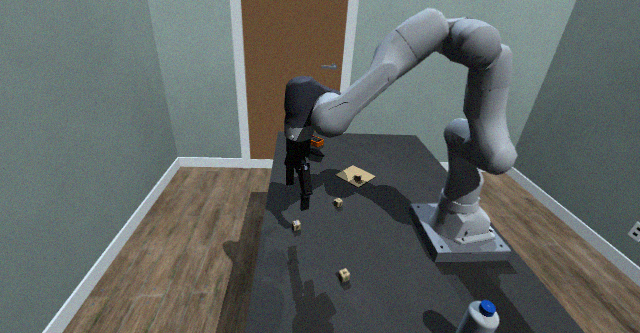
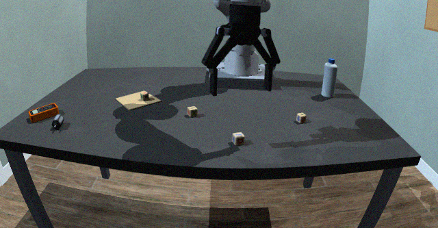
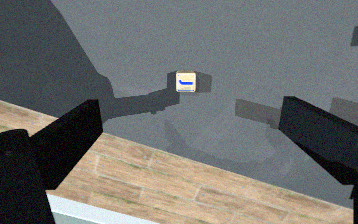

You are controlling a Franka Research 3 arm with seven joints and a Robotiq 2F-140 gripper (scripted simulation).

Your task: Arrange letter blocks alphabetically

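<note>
Now: hand 33 cm to the left of the block, 30 cm past it and 14 cm above it. The rest, counted from my hand: tan mat: 36 cm to the right, 29 cm behind, 15 cm below; then orange device: 72 cm to the right, 14 cm below, 10 cm behind.
</note>
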